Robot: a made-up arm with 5 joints.
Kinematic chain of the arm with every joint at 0, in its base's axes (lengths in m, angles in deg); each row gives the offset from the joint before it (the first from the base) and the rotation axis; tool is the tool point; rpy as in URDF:
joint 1: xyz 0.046 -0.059 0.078 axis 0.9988 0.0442 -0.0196
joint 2: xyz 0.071 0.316 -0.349 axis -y
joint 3: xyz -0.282 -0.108 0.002 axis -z
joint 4: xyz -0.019 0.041 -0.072 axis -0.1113 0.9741 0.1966
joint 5: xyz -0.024 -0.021 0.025 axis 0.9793 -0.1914 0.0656
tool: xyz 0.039 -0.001 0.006 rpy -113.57 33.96 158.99
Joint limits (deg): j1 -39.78..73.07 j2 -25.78..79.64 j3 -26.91..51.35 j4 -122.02..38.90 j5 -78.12..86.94
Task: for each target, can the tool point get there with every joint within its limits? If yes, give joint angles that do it. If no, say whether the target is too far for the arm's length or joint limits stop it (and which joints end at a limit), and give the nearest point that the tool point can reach.
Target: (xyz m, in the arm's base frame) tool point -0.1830 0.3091 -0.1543
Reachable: yes | joints 26.50 -3.52 -16.08 -8.04 -62.71
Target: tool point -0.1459 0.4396 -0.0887
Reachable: yes | joints 45.82 19.92 28.49 -6.81 64.73
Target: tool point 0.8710 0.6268 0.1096
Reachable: no: too far | nearest point 0.1427 0.6541 0.1268 | short by 0.729 m
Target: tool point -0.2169 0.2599 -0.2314
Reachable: yes | joints 11.95 -8.04 28.99 -94.94 67.88
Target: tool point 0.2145 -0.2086 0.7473
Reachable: no: joint limits stop it (at a limit: joint 1, joint 2, joint 3) | nearest point -0.1555 0.2530 0.2438 | short by 0.777 m
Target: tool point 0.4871 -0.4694 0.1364
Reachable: no: joint limits stop it (at a limit: joint 1, joint 2, joint 3, joint 4) | nearest point 0.1401 -0.2876 -0.5215 | short by 0.766 m
